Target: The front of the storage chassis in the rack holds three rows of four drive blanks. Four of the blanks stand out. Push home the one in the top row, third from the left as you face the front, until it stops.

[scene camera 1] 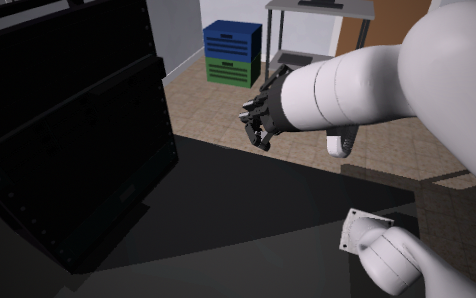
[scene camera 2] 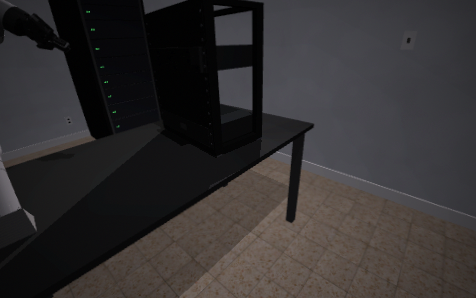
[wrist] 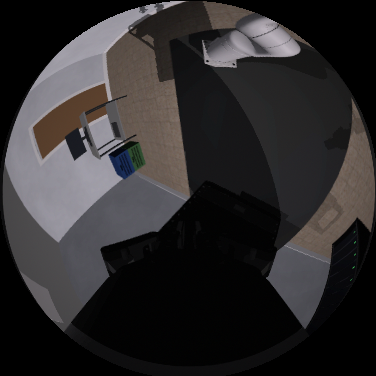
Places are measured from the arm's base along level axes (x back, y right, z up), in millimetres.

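Pixels of known places: gripper, fingertip midpoint: (scene camera 1: pixel 245 113) (scene camera 2: pixel 68 48) (wrist: pixel 188 227); arm's base, link origin: (scene camera 1: pixel 365 233) (scene camera 2: pixel 3 222) (wrist: pixel 219 52).
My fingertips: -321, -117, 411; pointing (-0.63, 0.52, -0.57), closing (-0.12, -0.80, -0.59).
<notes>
Ahead of a thing's pixels: the offset from my fingertips to its top centre, as dx, dy, dz. "spot": to the spot under its first point. Level surfaces: height alone.
The rack {-521, +37, +135} (scene camera 1: pixel 165 112) (scene camera 2: pixel 257 75) (wrist: pixel 260 212) stands on the dark table at the left of the first scene view. The storage chassis {spot: -368, +7, -85} (scene camera 1: pixel 95 117) juts from its front with a raised upper edge. Its front is almost black, and single drive blanks, their rows and which stand out cannot be told in any view. My gripper (scene camera 1: pixel 244 111) (scene camera 2: pixel 65 45) (wrist: pixel 188 227) is shut, its fingertips close together, with no thing seen between them. It hangs above the table in front of the rack, apart from the chassis in the first scene view.
The dark table {dz -458} (scene camera 1: pixel 225 200) (scene camera 2: pixel 115 200) (wrist: pixel 210 135) carries the rack and the arm's base (scene camera 1: pixel 367 230) (wrist: pixel 220 55). A server cabinet (scene camera 2: pixel 120 70) (wrist: pixel 345 255) with green lights stands beyond the rack. Blue and green boxes (scene camera 1: pixel 232 42) (wrist: pixel 120 162) and a grey shelf cart (scene camera 1: pixel 320 7) stand on the floor behind.
</notes>
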